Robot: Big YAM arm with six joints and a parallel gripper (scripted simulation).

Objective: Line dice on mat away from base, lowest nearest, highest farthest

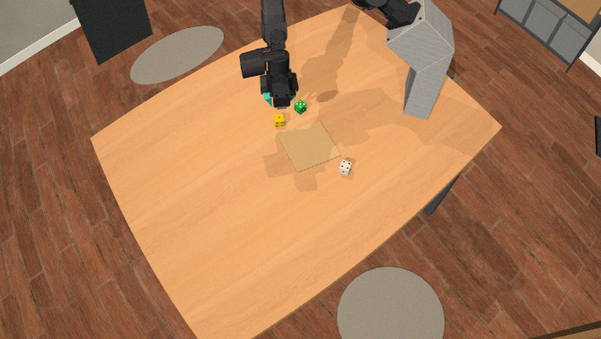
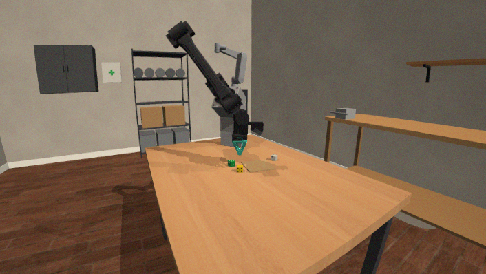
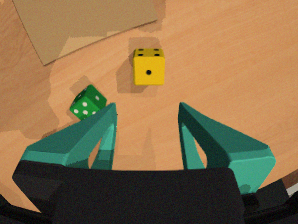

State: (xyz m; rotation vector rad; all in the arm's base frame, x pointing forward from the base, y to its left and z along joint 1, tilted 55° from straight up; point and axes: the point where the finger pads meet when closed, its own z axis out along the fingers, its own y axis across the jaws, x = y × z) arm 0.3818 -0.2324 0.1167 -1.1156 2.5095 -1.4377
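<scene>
My gripper is now 8 cm above the yellow die. Also, from my hand: green die (8 cm behind, 3 cm to the left, 8 cm below); tan mat (3 cm ahead, 12 cm to the left, 10 cm below); white die (5 cm ahead, 25 cm to the left, 8 cm below).
</scene>
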